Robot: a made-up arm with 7 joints.
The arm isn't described. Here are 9 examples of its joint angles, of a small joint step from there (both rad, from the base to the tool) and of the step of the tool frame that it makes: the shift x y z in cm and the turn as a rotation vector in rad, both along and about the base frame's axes.
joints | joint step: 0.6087 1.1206 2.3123 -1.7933 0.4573 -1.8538 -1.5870 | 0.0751 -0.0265 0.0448 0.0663 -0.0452 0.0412 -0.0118
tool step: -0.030 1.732 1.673 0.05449 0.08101 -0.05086
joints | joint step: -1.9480 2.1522 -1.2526 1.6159 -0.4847 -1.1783 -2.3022 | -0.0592 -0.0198 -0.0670 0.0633 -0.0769 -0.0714 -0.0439
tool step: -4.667 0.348 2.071 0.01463 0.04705 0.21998
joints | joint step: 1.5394 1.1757 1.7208 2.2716 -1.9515 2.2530 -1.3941 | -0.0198 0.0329 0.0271 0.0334 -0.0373 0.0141 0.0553
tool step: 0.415 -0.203 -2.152 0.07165 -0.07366 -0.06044
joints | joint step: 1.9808 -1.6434 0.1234 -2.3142 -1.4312 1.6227 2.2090 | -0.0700 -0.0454 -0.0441 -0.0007 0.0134 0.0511 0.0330
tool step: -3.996 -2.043 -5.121 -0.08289 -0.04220 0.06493
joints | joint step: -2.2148 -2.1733 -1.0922 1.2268 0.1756 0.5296 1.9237 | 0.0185 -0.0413 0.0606 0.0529 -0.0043 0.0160 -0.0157
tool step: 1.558 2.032 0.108 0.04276 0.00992 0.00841
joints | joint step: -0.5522 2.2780 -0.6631 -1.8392 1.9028 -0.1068 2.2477 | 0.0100 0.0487 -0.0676 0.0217 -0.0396 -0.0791 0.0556
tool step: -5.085 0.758 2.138 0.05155 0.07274 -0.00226
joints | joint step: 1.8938 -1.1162 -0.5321 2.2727 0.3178 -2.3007 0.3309 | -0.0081 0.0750 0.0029 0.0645 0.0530 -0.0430 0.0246
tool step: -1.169 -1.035 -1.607 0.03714 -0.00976 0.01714
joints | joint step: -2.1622 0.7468 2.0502 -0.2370 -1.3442 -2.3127 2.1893 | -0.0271 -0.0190 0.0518 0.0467 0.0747 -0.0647 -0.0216
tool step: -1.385 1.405 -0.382 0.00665 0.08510 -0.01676
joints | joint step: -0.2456 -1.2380 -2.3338 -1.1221 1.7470 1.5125 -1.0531 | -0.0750 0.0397 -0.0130 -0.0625 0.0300 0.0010 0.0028
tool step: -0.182 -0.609 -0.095 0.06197 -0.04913 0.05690
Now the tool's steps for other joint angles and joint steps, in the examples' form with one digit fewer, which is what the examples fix.
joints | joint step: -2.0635 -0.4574 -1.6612 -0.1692 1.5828 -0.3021 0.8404 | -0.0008 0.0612 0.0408 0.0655 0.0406 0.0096 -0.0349
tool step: 0.89 0.77 1.53 -0.0452 -0.0205 -0.0229
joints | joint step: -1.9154 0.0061 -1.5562 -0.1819 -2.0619 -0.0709 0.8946 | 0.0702 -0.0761 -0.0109 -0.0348 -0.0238 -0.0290 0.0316
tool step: 1.20 -2.43 -1.45 0.0945 0.1014 0.0428
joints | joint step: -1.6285 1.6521 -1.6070 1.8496 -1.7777 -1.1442 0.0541 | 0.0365 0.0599 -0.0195 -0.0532 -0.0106 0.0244 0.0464
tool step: -0.72 0.27 -2.92 -0.0831 -0.0098 -0.0412
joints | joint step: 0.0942 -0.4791 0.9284 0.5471 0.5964 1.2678 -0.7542 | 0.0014 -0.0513 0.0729 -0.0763 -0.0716 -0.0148 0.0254
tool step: 0.06 1.50 0.86 0.0571 0.0639 -0.0698
